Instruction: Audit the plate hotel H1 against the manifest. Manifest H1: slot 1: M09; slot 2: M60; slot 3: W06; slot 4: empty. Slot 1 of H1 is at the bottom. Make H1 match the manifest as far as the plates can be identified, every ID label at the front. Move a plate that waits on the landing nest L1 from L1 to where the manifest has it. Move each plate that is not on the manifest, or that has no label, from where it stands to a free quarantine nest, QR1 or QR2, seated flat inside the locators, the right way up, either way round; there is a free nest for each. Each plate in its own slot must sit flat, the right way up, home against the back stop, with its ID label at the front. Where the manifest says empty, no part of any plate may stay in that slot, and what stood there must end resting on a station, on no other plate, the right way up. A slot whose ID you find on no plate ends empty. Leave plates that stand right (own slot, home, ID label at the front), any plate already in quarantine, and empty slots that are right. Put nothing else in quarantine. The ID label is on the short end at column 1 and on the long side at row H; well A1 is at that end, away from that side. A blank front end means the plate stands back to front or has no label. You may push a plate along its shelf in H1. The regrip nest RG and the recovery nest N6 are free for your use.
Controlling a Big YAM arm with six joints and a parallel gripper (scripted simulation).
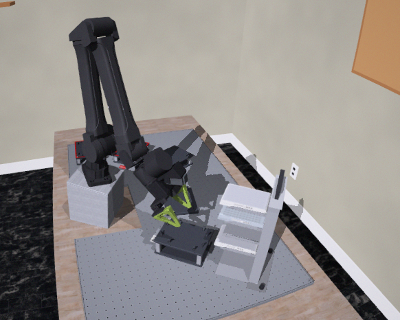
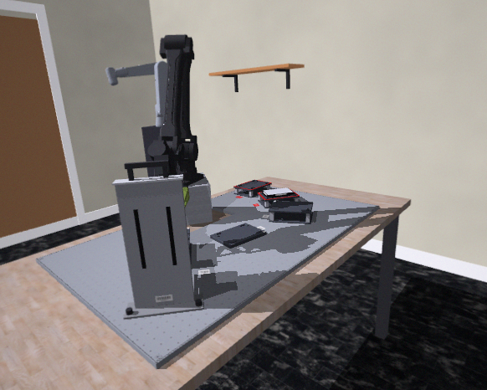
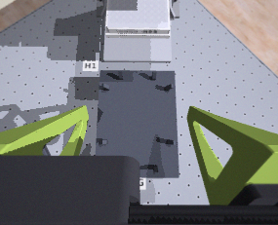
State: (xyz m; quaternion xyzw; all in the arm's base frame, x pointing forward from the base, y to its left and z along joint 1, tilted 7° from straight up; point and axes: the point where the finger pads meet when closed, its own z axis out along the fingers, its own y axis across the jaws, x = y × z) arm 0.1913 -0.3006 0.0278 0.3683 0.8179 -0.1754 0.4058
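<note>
Now: hand 12 cm short of the clear plate, 13 cm to the left of it and 7 cm below it. The rest, counted from my hand: hotel back panel 17 cm ahead, 19 cm to the right, 1 cm above; then h1 tag 16 cm ahead, 3 cm to the right, 15 cm below.
</note>
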